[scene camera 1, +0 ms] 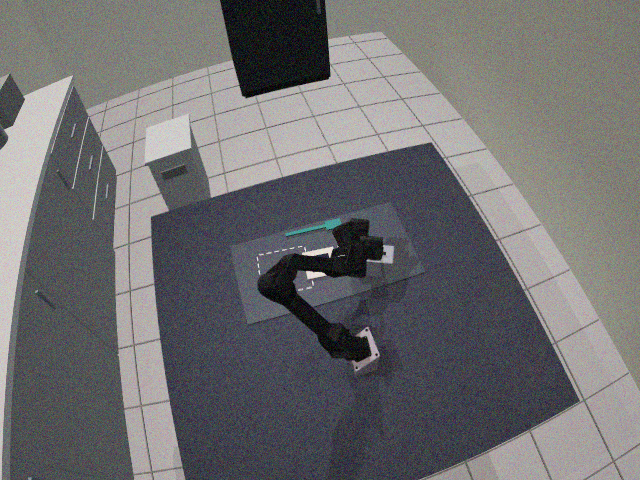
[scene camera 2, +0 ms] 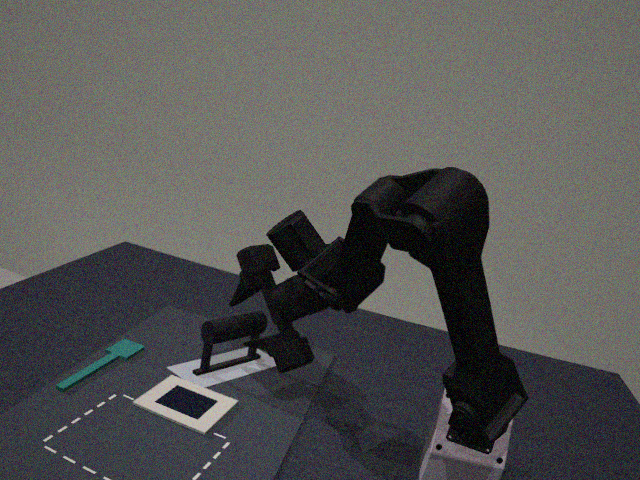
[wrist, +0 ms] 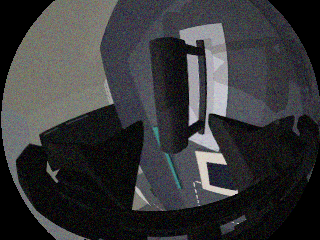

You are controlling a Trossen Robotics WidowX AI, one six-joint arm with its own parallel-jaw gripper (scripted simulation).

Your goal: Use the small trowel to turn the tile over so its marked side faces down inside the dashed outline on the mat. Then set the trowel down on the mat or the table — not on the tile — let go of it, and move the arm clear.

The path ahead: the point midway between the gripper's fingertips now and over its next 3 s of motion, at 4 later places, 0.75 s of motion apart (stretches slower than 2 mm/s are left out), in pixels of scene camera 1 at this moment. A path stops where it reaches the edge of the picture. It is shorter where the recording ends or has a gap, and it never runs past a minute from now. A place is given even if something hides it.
The gripper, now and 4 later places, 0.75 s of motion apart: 360, 242; 359, 240; 360, 238; 361, 231; 360, 229
